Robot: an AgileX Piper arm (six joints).
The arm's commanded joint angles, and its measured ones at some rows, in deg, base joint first. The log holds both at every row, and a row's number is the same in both.
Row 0, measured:
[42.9, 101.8, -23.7, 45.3, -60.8, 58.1]
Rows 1 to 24, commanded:
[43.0, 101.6, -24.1, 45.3, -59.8, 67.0]
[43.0, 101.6, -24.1, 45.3, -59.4, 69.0]
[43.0, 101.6, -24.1, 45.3, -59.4, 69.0]
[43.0, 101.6, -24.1, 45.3, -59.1, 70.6]
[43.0, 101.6, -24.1, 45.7, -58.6, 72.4]
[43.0, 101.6, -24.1, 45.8, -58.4, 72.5]
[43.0, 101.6, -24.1, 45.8, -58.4, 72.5]
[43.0, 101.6, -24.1, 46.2, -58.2, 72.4]
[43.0, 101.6, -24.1, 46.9, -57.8, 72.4]
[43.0, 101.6, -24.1, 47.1, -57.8, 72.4]
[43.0, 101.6, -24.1, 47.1, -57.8, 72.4]
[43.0, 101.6, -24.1, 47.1, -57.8, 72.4]
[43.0, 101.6, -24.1, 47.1, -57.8, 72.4]
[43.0, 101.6, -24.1, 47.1, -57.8, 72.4]
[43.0, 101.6, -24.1, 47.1, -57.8, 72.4]
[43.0, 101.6, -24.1, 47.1, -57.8, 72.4]
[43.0, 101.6, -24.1, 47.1, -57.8, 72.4]
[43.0, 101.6, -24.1, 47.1, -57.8, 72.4]
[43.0, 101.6, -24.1, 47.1, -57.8, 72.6]
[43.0, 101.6, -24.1, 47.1, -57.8, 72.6]
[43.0, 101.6, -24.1, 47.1, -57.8, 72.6]
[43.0, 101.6, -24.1, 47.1, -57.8, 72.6]
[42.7, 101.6, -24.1, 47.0, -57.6, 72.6]
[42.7, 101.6, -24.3, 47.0, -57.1, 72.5]
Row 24, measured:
[42.9, 101.8, -23.7, 47.3, -57.9, 72.4]
